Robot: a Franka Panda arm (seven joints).
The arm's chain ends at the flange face. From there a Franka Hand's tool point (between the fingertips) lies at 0.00 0.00 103.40 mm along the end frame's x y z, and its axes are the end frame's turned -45 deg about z.
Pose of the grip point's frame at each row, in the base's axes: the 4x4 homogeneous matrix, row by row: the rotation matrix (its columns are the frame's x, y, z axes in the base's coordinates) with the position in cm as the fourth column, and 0 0 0 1 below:
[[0.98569, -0.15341, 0.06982, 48.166], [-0.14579, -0.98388, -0.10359, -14.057], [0.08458, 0.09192, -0.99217, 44.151], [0, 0, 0, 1]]
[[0.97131, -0.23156, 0.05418, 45.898], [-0.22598, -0.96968, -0.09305, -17.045], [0.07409, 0.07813, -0.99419, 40.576], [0, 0, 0, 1]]
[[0.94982, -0.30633, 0.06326, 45.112], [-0.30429, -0.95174, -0.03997, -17.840], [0.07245, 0.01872, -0.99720, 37.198], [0, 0, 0, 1]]
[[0.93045, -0.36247, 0.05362, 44.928], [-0.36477, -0.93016, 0.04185, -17.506], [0.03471, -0.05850, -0.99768, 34.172], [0, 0, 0, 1]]
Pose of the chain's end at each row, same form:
[[0.58851, -0.80547, 0.06982, 47.444], [-0.79880, -0.59262, -0.10359, -12.986], [0.12480, 0.00519, -0.99217, 54.410], [0, 0, 0, 1]]
[[0.52308, -0.85056, 0.05418, 45.338], [-0.84546, -0.52588, -0.09305, -16.083], [0.10764, 0.00286, -0.99419, 50.856], [0, 0, 0, 1]]
[[0.45502, -0.88823, 0.06326, 44.458], [-0.88815, -0.45782, -0.03997, -17.427], [0.06447, -0.03799, -0.99720, 47.509], [0, 0, 0, 1]]
[[0.40162, -0.91423, 0.05362, 44.374], [-0.91565, -0.39979, 0.04185, -17.939], [-0.01682, -0.06591, -0.99768, 44.488], [0, 0, 0, 1]]

